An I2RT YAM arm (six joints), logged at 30 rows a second.
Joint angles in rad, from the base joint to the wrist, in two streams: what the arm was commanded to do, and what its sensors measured. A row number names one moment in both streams.
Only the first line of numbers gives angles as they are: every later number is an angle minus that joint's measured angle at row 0.
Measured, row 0:
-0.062 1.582 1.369 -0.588 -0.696 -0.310
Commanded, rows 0 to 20:
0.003 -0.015 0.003 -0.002 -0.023 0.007
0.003 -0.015 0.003 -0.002 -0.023 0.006
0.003 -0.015 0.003 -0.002 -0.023 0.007
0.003 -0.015 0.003 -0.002 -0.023 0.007
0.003 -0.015 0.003 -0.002 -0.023 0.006
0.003 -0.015 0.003 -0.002 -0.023 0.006
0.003 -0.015 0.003 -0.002 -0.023 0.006
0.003 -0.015 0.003 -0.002 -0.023 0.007
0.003 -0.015 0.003 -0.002 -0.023 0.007
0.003 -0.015 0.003 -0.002 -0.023 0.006
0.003 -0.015 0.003 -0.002 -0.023 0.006
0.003 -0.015 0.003 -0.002 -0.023 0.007
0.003 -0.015 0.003 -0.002 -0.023 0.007
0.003 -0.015 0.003 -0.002 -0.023 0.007
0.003 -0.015 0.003 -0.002 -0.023 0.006
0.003 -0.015 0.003 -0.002 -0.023 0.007
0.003 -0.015 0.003 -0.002 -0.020 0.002
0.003 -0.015 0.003 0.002 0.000 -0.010
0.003 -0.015 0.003 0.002 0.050 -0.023
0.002 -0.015 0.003 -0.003 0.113 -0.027
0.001 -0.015 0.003 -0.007 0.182 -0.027
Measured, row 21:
0.000 0.000 0.000 0.000 0.048 -0.007
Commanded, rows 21 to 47:
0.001 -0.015 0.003 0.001 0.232 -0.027
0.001 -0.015 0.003 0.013 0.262 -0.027
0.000 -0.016 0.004 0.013 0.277 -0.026
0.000 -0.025 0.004 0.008 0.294 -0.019
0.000 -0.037 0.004 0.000 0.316 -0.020
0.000 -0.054 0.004 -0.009 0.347 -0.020
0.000 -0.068 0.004 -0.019 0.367 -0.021
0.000 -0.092 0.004 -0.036 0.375 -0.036
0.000 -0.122 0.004 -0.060 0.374 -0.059
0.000 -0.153 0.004 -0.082 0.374 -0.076
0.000 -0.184 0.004 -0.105 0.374 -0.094
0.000 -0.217 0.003 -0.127 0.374 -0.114
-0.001 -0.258 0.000 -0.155 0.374 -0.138
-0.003 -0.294 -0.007 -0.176 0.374 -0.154
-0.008 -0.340 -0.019 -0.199 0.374 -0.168
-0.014 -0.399 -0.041 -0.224 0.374 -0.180
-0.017 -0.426 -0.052 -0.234 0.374 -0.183
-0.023 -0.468 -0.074 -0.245 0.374 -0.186
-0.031 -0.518 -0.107 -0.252 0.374 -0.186
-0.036 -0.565 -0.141 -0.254 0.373 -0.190
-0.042 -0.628 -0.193 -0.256 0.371 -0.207
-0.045 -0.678 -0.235 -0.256 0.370 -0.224
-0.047 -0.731 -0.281 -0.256 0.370 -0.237
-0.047 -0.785 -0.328 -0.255 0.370 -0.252
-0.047 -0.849 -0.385 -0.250 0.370 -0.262
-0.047 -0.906 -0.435 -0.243 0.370 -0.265
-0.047 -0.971 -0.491 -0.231 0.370 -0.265
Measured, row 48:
-0.044 -0.854 -0.378 -0.240 0.367 -0.222
